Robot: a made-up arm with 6 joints. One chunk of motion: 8 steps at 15 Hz.
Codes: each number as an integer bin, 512 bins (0 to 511) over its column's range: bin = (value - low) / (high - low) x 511, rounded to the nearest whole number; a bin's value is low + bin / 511 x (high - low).
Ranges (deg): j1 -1.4..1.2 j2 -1.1..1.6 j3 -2.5..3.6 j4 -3.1..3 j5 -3..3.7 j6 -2.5..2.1
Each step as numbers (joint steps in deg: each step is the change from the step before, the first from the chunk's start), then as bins.
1 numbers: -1.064 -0.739 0.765 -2.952 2.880 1.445
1 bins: 66 68 274 12 448 438
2 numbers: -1.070 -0.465 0.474 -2.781 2.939 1.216
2 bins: 65 120 249 27 453 413
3 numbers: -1.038 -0.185 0.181 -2.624 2.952 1.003
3 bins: 71 173 225 40 454 389
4 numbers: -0.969 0.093 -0.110 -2.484 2.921 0.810
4 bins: 85 226 200 52 452 368
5 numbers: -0.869 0.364 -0.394 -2.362 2.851 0.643
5 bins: 104 277 176 62 446 349
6 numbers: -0.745 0.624 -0.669 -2.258 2.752 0.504
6 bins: 129 326 153 71 439 334
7 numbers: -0.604 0.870 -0.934 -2.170 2.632 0.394
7 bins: 156 373 131 78 430 321
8 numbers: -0.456 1.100 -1.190 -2.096 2.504 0.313
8 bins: 186 416 110 84 420 312
